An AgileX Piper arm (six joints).
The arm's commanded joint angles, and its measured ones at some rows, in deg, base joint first. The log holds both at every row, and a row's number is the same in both.
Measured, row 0:
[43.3, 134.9, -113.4, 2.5, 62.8, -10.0]
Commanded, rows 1 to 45:
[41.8, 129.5, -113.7, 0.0, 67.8, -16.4]
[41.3, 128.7, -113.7, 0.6, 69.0, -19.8]
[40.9, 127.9, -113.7, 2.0, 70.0, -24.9]
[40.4, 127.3, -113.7, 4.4, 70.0, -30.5]
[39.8, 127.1, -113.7, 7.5, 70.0, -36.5]
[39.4, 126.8, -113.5, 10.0, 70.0, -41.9]
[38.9, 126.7, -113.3, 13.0, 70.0, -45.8]
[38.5, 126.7, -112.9, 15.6, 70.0, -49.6]
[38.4, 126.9, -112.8, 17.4, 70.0, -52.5]
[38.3, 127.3, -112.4, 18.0, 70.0, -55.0]
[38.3, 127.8, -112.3, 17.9, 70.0, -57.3]
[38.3, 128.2, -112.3, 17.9, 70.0, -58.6]
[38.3, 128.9, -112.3, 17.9, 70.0, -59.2]
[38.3, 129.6, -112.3, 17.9, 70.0, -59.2]
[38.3, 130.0, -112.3, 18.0, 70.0, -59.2]
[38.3, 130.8, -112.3, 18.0, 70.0, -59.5]
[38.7, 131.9, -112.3, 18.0, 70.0, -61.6]
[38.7, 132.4, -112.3, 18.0, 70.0, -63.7]
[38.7, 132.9, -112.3, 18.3, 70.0, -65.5]
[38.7, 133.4, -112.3, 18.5, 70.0, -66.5]
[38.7, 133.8, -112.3, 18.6, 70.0, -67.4]
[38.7, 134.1, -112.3, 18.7, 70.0, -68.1]
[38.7, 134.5, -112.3, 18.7, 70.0, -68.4]
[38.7, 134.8, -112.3, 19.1, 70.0, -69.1]
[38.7, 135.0, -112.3, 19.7, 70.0, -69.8]
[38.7, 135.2, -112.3, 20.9, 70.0, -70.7]
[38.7, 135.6, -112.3, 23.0, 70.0, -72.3]
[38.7, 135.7, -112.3, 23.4, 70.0, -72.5]
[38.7, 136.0, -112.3, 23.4, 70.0, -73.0]
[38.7, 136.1, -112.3, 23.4, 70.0, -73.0]
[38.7, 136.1, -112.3, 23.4, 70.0, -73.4]
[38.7, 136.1, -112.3, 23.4, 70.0, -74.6]
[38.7, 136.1, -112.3, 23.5, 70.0, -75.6]
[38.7, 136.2, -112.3, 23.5, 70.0, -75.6]
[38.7, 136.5, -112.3, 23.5, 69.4, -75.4]
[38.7, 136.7, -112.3, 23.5, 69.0, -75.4]
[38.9, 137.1, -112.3, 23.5, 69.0, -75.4]
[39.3, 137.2, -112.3, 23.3, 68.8, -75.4]
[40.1, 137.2, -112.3, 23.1, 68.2, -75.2]
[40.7, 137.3, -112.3, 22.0, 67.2, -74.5]
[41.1, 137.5, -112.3, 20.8, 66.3, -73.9]
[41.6, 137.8, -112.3, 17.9, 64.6, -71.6]
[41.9, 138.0, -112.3, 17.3, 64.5, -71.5]
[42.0, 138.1, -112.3, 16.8, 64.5, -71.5]
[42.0, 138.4, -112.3, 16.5, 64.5, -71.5]
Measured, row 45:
[41.5, 137.7, -112.2, 19.3, 66.5, -72.5]
